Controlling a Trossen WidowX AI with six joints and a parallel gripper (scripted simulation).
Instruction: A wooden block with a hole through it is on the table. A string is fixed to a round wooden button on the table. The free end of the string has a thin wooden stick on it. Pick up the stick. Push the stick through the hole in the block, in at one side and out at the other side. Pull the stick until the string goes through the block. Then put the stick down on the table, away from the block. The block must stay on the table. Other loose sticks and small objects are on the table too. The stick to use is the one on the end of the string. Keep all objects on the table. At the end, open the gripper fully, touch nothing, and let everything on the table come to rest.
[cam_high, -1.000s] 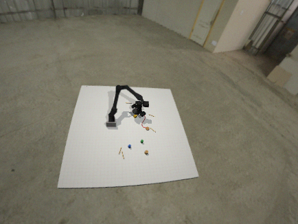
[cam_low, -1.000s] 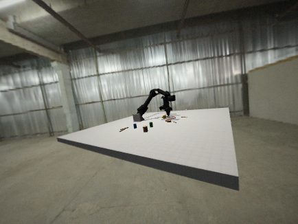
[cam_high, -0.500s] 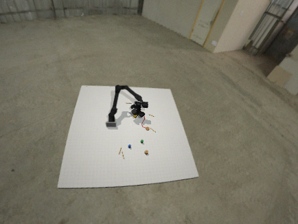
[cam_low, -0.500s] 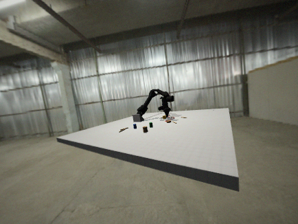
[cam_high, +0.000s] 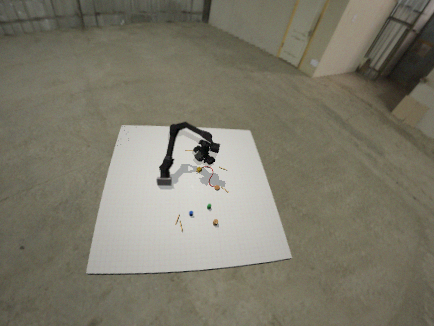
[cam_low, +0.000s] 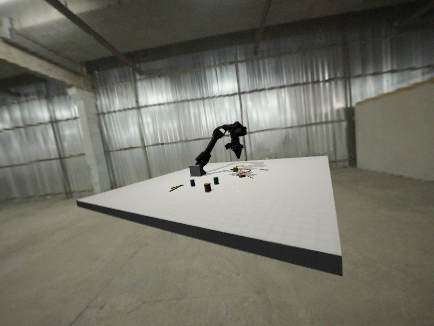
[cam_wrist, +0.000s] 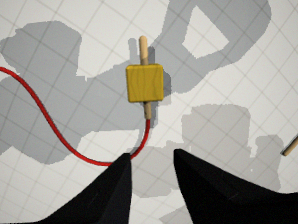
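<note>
Now: the yellowish block 30 mm behind my gripper tip, 20 mm to the right of it and 80 mm below it. From my gripper tip the other things lie so: green piece (350 mm to the right, 70 mm below); then round wooden button (90 mm ahead, 190 mm to the right, 80 mm below); then thin wooden stick (20 mm behind, 10 mm to the right, 80 mm below).
</note>
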